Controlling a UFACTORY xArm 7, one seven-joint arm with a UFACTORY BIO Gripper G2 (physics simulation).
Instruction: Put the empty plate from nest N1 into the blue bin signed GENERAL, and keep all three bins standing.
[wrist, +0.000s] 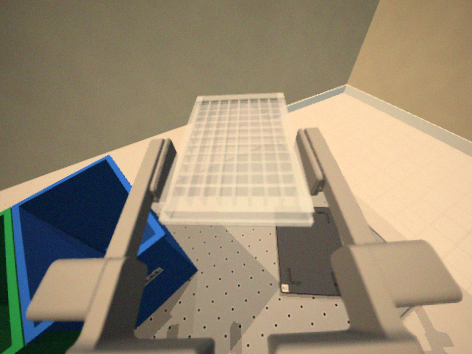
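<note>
My gripper (234, 141) is visible. Present with it: a plate (238, 164), a dark nest (306, 251) and a blue bin (74, 218).
</note>
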